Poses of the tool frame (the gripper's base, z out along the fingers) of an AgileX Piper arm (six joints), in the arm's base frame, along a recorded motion.
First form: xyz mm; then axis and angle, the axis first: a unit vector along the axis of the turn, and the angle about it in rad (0 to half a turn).
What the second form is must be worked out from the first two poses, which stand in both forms.
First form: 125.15, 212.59, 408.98, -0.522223, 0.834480, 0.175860, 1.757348
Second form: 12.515, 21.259, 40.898, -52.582, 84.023, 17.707
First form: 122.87, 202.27, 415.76, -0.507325, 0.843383, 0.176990, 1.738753
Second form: 12.287, 20.227, 41.576, -50.541, 84.021, 17.632
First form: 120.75, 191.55, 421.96, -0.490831, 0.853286, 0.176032, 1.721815
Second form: 12.075, 19.155, 42.196, -48.422, 84.179, 17.366
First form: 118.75, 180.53, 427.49, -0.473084, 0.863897, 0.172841, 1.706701
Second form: 11.875, 18.053, 42.749, -46.261, 84.478, 16.902
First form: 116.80, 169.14, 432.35, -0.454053, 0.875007, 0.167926, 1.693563
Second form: 11.680, 16.914, 43.235, -44.059, 84.905, 16.295
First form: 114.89, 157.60, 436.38, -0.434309, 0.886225, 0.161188, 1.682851
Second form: 11.489, 15.760, 43.638, -41.876, 85.450, 15.542
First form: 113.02, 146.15, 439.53, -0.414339, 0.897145, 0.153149, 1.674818
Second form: 11.302, 14.615, 43.953, -39.760, 86.090, 14.696
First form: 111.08, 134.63, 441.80, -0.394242, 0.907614, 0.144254, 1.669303
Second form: 11.108, 13.463, 44.180, -37.707, 86.808, 13.797
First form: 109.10, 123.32, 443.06, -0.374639, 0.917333, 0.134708, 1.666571
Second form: 10.910, 12.332, 44.306, -35.773, 87.594, 12.863
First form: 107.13, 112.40, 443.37, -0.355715, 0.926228, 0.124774, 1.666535
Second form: 10.713, 11.240, 44.337, -33.966, 88.441, 11.914
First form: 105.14, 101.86, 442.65, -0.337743, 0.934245, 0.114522, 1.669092
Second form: 10.514, 10.186, 44.265, -32.299, 89.344, 10.952
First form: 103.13, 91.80, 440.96, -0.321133, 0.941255, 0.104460, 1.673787
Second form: 10.313, 9.180, 44.096, -30.797, 90.267, 10.018
